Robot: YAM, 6 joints.
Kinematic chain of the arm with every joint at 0, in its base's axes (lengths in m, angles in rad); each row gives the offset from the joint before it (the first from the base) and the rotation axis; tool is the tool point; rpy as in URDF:
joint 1: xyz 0 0 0.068 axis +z
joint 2: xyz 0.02 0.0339 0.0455 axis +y
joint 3: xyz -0.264 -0.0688 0 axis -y
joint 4: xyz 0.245 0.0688 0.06 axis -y
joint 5: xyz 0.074 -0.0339 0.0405 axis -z
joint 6: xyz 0.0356 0 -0.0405 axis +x
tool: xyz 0 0 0 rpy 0 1.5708 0
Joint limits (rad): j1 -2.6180..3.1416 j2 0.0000..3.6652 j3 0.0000..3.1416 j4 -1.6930..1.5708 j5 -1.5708..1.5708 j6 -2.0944..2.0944
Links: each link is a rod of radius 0.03 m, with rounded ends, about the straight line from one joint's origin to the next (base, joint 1, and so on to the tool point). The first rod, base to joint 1, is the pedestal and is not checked.
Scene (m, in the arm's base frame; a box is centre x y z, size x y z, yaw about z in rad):
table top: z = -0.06
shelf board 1: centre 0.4 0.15 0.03 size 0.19 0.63 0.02 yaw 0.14
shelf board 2: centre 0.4 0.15 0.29 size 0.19 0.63 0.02 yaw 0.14
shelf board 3: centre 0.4 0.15 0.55 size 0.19 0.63 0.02 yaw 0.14
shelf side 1: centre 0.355 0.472 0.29 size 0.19 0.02 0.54 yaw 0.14
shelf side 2: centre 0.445 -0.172 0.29 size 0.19 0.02 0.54 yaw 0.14
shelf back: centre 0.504 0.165 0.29 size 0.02 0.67 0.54 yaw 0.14
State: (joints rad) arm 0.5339 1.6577 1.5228 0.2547 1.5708 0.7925
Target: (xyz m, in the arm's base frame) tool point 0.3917 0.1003 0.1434
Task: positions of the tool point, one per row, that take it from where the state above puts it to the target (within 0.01 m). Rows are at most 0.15 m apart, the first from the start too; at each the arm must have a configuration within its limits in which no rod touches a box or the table.
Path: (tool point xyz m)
1: 0.2616 0.1527 0.4198
2: 0.1961 0.1368 0.4119
3: 0.2236 0.1350 0.3152
4: 0.2247 0.1110 0.2222
5: 0.1980 0.0730 0.1434
6: 0.2624 0.0907 0.1544
7: 0.3280 0.1001 0.1543
8: 0.3917 0.1003 0.1434

